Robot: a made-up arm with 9 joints. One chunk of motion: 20 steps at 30 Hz.
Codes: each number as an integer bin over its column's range. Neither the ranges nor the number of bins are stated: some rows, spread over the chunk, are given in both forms.
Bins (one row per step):
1: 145 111 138 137 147 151
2: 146 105 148 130 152 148
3: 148 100 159 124 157 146
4: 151 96 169 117 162 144
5: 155 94 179 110 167 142
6: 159 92 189 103 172 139
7: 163 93 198 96 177 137
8: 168 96 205 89 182 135
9: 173 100 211 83 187 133
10: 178 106 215 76 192 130
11: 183 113 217 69 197 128
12: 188 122 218 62 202 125
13: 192 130 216 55 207 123
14: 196 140 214 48 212 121
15: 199 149 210 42 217 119
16: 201 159 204 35 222 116
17: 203 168 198 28 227 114
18: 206 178 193 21 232 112
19: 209 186 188 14 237 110
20: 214 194 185 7 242 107
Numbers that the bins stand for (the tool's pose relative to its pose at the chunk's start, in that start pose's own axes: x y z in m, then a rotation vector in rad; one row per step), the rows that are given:
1: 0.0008 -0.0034 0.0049 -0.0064 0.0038 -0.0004
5: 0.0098 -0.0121 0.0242 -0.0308 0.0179 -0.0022
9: 0.0260 -0.0090 0.0393 -0.0551 0.0320 -0.0039
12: 0.0396 0.0022 0.0426 -0.0741 0.0426 -0.0055
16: 0.0513 0.0211 0.0360 -0.0984 0.0567 -0.0073
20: 0.0630 0.0389 0.0271 -0.1237 0.0708 -0.0090
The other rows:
2: 0.0017 -0.0065 0.0096 -0.0127 0.0073 -0.0010
3: 0.0035 -0.0090 0.0148 -0.0182 0.0108 -0.0014
4: 0.0062 -0.0111 0.0195 -0.0245 0.0144 -0.0018
6: 0.0134 -0.0131 0.0289 -0.0371 0.0214 -0.0027
7: 0.0170 -0.0126 0.0332 -0.0434 0.0249 -0.0031
8: 0.0215 -0.0111 0.0365 -0.0497 0.0285 -0.0035
10: 0.0305 -0.0060 0.0412 -0.0615 0.0355 -0.0045
11: 0.0351 -0.0024 0.0421 -0.0678 0.0391 -0.0049
13: 0.0432 0.0063 0.0416 -0.0804 0.0461 -0.0059
14: 0.0468 0.0114 0.0407 -0.0867 0.0496 -0.0063
15: 0.0495 0.0160 0.0388 -0.0921 0.0532 -0.0067
17: 0.0531 0.0256 0.0332 -0.1047 0.0602 -0.0076
18: 0.0558 0.0307 0.0308 -0.1111 0.0638 -0.0080
19: 0.0585 0.0348 0.0285 -0.1174 0.0673 -0.0084

